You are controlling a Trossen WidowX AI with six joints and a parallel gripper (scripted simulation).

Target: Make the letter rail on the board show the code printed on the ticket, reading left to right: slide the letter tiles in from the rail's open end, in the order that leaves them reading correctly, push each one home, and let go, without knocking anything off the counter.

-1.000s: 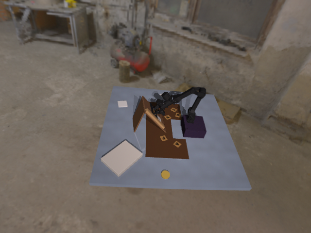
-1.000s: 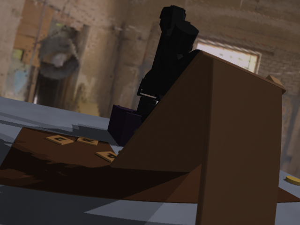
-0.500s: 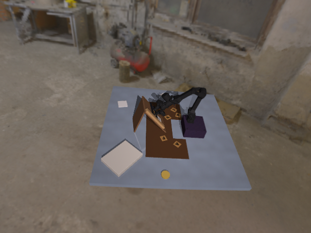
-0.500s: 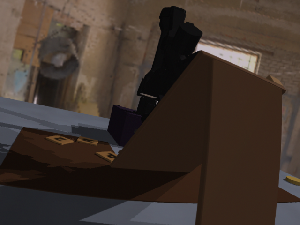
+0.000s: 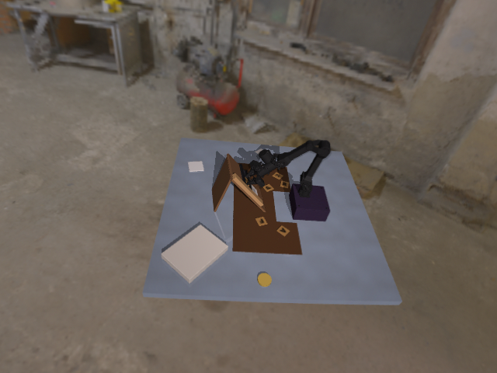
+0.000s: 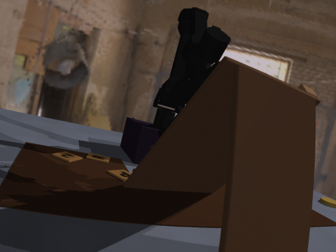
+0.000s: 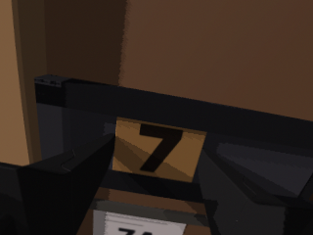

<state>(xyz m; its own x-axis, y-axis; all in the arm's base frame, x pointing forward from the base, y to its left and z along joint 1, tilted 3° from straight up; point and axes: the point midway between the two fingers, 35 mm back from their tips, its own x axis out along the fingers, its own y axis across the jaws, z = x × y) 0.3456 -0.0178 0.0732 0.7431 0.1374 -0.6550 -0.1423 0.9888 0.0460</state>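
Right now the white ticket is 60 mm behind my gripper tip, 10 mm to the right of it and 80 mm below it. The rest, counted from my gripper tip: yellow disc: 100 mm behind, 560 mm to the left, 150 mm below; brown mat: 170 mm behind, 20 mm to the left, 160 mm below.
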